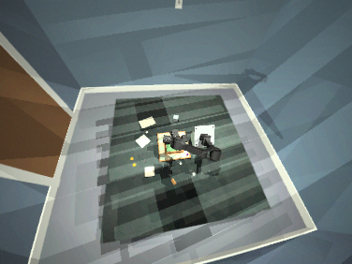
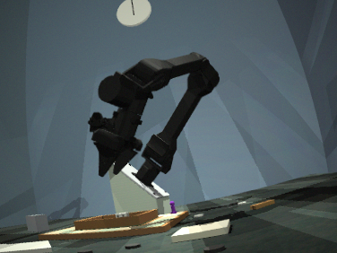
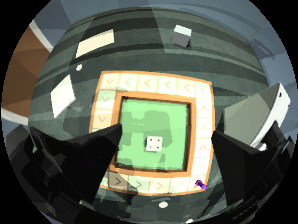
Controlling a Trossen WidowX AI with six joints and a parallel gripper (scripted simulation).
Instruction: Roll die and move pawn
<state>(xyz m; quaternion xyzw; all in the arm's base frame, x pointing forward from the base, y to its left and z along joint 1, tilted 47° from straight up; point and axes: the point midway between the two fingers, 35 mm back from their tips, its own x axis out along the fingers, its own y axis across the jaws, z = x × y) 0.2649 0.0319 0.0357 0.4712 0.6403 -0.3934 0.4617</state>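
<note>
Right now the purple pawn is 120 mm behind my gripper tip, 100 mm to the left of it and 100 mm below it. Round my gripper tip: green dice tray 10 mm ahead, 10 mm to the left, 130 mm below; then white die 20 mm to the left, 110 mm below.
</note>
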